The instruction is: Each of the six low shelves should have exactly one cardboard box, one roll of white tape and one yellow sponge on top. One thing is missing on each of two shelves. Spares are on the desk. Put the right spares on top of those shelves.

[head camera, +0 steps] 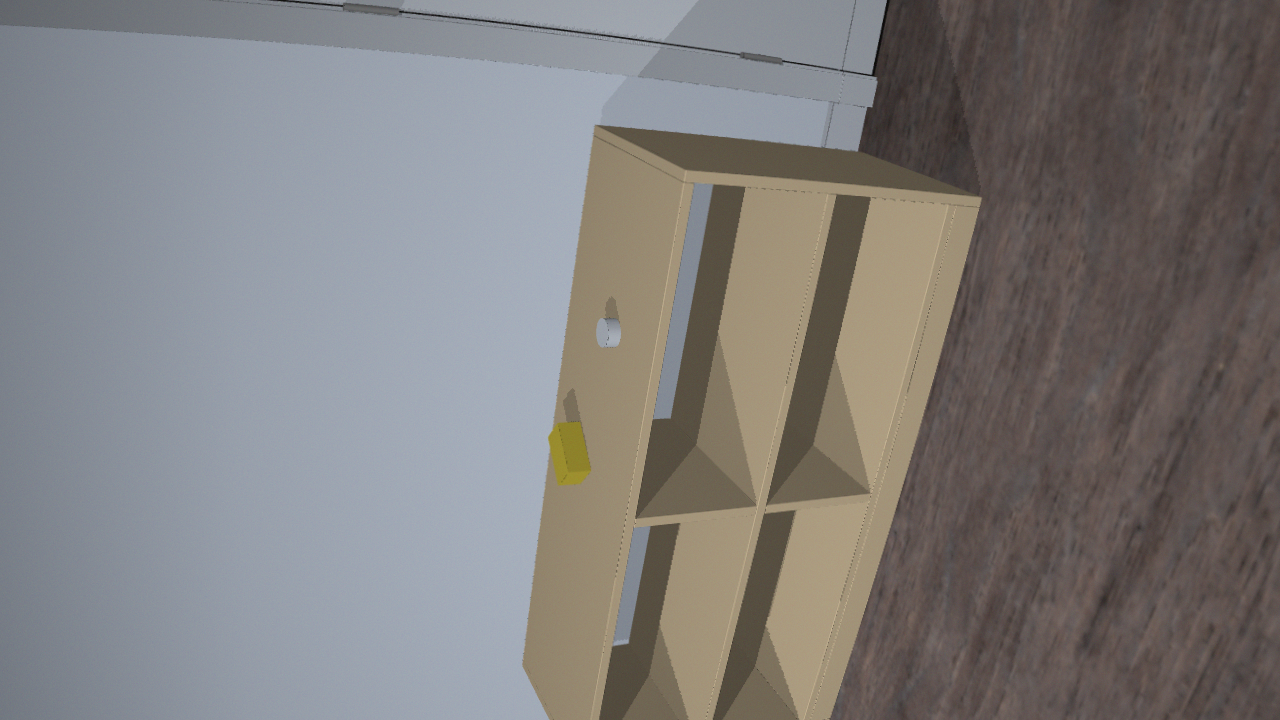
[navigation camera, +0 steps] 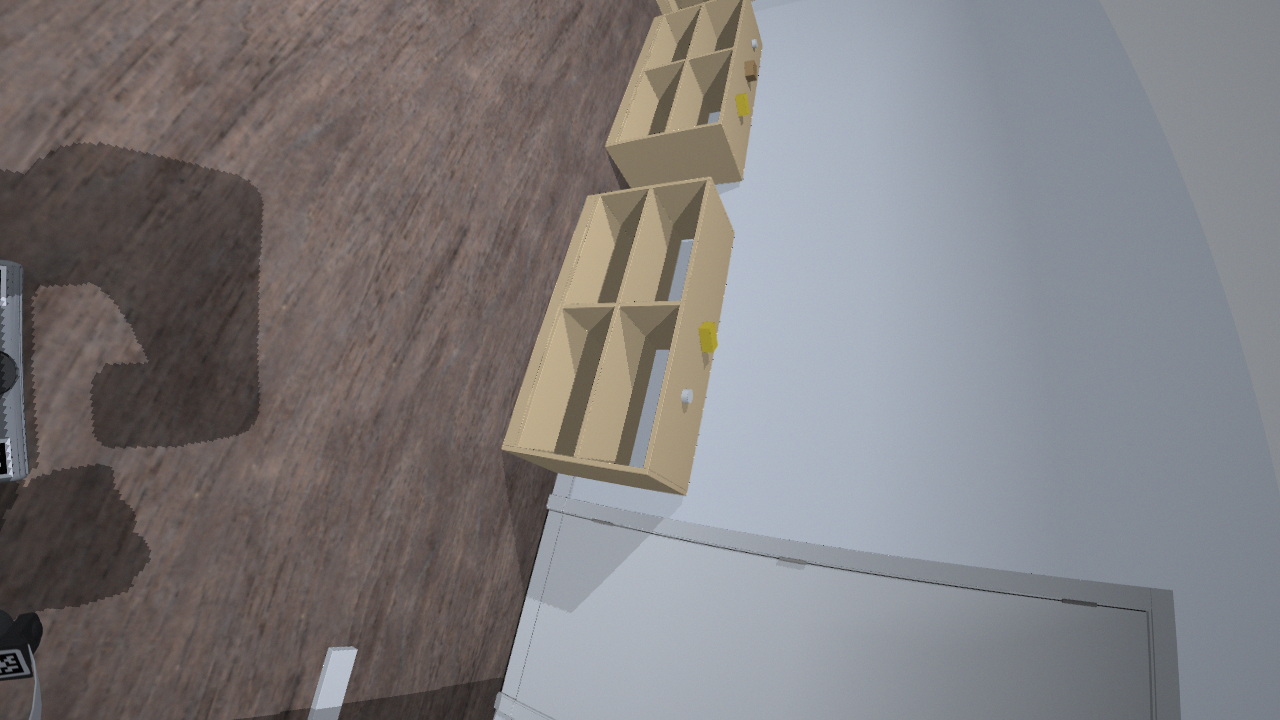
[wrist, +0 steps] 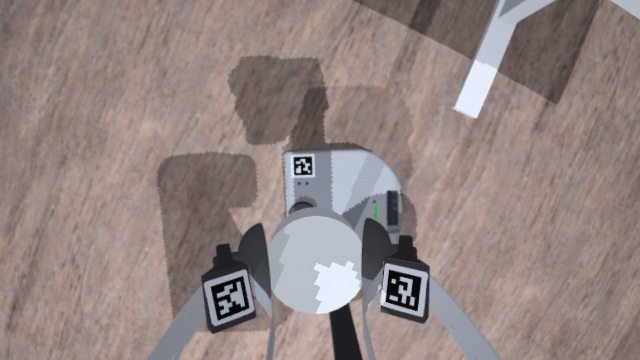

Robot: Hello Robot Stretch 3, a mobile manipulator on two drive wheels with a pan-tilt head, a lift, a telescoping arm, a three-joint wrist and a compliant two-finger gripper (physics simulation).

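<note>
My gripper (wrist: 315, 247) is shut on a white tape roll (wrist: 315, 265), held high above the floor and over the robot's base in the wrist view. A low wooden shelf (head camera: 577, 582) (navigation camera: 675, 447) has a white tape roll (head camera: 608, 332) (navigation camera: 686, 395) and a yellow sponge (head camera: 571, 454) (navigation camera: 708, 337) on top; no cardboard box shows on it. Farther along the wall, a second low shelf (navigation camera: 671, 159) bears a yellow sponge (navigation camera: 742, 104), a cardboard box (navigation camera: 750, 69) and a white roll (navigation camera: 754, 42). The desk top and its spares do not show in the head view.
The robot's base (wrist: 350, 172) lies below the gripper. A white desk leg (wrist: 480, 85) (navigation camera: 335, 680) reaches over the floor. A white door (navigation camera: 805, 653) stands beside the near shelf's end. The wall runs behind both shelves. A third shelf's corner shows at the navigation view's top.
</note>
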